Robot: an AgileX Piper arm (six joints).
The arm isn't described. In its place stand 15 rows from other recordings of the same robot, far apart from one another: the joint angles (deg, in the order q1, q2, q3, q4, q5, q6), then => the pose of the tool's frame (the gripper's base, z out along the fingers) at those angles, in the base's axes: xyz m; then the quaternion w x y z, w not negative.
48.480, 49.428, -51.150, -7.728, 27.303, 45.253 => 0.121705 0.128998 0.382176 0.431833 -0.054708 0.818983 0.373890
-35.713, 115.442, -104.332, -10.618, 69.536, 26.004 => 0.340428 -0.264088 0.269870 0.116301 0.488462 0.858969 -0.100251
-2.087, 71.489, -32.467, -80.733, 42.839, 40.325 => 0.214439 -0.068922 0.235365 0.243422 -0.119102 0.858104 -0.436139
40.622, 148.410, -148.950, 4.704, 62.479, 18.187 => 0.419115 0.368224 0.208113 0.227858 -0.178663 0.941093 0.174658
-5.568, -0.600, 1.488, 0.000, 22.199, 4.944 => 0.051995 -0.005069 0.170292 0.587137 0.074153 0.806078 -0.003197
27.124, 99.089, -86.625, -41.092, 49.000, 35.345 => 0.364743 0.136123 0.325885 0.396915 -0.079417 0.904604 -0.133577
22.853, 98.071, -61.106, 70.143, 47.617, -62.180 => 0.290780 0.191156 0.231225 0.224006 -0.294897 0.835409 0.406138
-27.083, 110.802, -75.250, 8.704, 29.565, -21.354 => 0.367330 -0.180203 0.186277 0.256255 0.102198 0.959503 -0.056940
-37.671, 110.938, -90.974, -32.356, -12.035, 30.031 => 0.382204 -0.282263 0.321929 0.650338 0.190544 0.710571 -0.189322
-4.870, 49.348, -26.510, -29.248, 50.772, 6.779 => 0.123305 -0.045072 0.230331 0.183209 -0.023494 0.958132 -0.218784
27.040, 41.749, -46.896, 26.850, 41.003, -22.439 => 0.107952 0.085375 0.365313 0.470829 -0.283906 0.800657 0.238045
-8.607, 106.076, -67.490, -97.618, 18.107, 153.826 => 0.401657 -0.089147 0.218525 0.499337 0.523367 0.686912 0.070015
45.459, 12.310, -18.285, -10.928, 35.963, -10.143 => 0.046923 0.033237 0.252747 0.536584 -0.422469 0.726316 0.077858
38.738, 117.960, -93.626, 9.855, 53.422, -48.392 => 0.333606 0.283667 0.206151 0.155185 -0.649695 0.741513 0.063036
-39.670, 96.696, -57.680, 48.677, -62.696, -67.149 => 0.235171 -0.273928 0.297806 0.447802 0.289289 0.549066 -0.643670
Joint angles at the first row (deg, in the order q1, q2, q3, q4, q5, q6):
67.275 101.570 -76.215 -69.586 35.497 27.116
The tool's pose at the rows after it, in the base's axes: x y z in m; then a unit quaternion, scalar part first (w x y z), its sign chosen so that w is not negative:
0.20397 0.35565 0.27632 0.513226 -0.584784 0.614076 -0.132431
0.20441 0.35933 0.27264 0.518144 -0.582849 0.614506 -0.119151
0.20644 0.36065 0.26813 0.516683 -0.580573 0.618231 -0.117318
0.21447 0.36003 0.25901 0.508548 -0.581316 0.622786 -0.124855
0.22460 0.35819 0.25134 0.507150 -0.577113 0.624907 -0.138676
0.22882 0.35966 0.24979 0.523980 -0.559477 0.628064 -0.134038
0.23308 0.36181 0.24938 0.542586 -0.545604 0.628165 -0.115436
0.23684 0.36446 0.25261 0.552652 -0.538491 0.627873 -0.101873
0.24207 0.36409 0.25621 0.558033 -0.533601 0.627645 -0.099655
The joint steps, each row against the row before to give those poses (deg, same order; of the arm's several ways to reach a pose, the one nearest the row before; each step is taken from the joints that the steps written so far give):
-0.037 1.535 0.001 -5.981 -0.550 6.347
-0.080 0.666 -0.001 -1.426 -1.485 2.529
-0.218 0.689 -0.001 -0.578 -0.244 1.254
-1.086 1.303 0.000 -0.420 -0.252 0.258
-1.265 1.308 0.003 -2.406 0.261 1.766
-0.360 0.722 -0.002 -4.845 0.001 6.299
-0.654 0.509 -0.001 -5.154 -1.606 6.771
-0.528 0.350 -0.970 -1.675 -1.294 2.388
-0.743 0.129 -0.831 -0.503 -0.576 0.356

